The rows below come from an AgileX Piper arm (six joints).
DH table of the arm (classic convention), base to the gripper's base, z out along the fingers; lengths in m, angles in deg. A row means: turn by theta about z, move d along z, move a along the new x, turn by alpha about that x. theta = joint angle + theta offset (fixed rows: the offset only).
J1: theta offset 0, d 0.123, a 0, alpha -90
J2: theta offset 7.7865, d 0, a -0.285, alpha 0
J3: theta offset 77.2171, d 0, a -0.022, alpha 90
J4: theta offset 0, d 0.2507, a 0, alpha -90
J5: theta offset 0, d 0, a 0, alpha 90
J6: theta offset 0, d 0.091, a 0, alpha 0
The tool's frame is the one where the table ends.
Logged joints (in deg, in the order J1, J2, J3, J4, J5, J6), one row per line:
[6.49, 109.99, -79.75, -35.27, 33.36, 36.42]
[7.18, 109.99, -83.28, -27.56, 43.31, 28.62]
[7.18, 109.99, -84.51, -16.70, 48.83, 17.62]
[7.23, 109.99, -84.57, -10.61, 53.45, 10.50]
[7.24, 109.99, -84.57, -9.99, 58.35, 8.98]
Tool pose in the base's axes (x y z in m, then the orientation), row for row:
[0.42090, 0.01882, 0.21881, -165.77, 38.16, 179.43]
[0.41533, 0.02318, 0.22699, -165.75, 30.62, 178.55]
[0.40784, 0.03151, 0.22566, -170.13, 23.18, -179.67]
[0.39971, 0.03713, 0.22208, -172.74, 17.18, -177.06]
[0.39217, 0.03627, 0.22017, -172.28, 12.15, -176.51]
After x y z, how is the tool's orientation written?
As angles about the fixed x, y, z axes (roll, pitch, yaw), in degrees.
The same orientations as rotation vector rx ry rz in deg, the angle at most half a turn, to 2 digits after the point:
[6.79, 140.93, -17.84]
[6.96, 148.42, -19.08]
[2.32, 156.29, -13.40]
[-2.61, 162.37, -9.67]
[-3.89, 167.26, -10.74]

